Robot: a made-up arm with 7 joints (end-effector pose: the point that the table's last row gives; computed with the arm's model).
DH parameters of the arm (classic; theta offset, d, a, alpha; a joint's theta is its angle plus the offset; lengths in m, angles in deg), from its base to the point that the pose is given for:
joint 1: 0 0.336 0 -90
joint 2: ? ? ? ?
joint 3: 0 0.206 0.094 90
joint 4: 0 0 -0.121 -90
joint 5: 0 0.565 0 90
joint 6: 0 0 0.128 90
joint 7: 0 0 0 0
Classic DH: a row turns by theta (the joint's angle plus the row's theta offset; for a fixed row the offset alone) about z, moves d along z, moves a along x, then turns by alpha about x.
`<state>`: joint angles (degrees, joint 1 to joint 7).
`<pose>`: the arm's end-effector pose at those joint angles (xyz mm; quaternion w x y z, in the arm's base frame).
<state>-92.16 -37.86 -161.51 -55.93 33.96 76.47 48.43</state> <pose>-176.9 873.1 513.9 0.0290 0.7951 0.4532 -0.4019</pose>
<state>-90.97 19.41 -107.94 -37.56 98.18 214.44 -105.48</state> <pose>-263.6 -31.3 1024.3 0.8856 -0.1632 -0.2659 -0.3441</pose>
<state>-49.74 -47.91 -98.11 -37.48 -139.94 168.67 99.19</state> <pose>-658.6 96.2 812.1 0.8484 -0.1833 -0.4964 0.0141</pose>
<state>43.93 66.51 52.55 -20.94 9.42 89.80 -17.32</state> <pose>505.8 739.8 565.6 0.4699 -0.6536 -0.5837 0.1064</pose>
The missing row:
joint 2: 0 0 0 90
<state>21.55 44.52 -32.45 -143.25 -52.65 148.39 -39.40</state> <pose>351.8 -141.3 -199.1 0.1298 0.6613 0.6089 -0.4184</pose>
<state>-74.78 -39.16 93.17 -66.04 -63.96 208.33 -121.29</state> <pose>342.5 566.7 694.5 0.7499 -0.5494 0.3644 0.0558</pose>
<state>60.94 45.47 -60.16 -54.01 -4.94 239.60 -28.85</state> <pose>542.3 351.7 644.5 0.2211 0.0392 0.3955 0.8906</pose>
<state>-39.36 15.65 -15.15 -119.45 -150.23 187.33 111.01</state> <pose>358.6 -410.5 129.0 0.2450 0.9377 -0.0972 0.2262</pose>
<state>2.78 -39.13 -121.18 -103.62 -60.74 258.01 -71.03</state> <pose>-329.6 -501.7 348.3 0.9136 0.3907 0.0842 0.0744</pose>
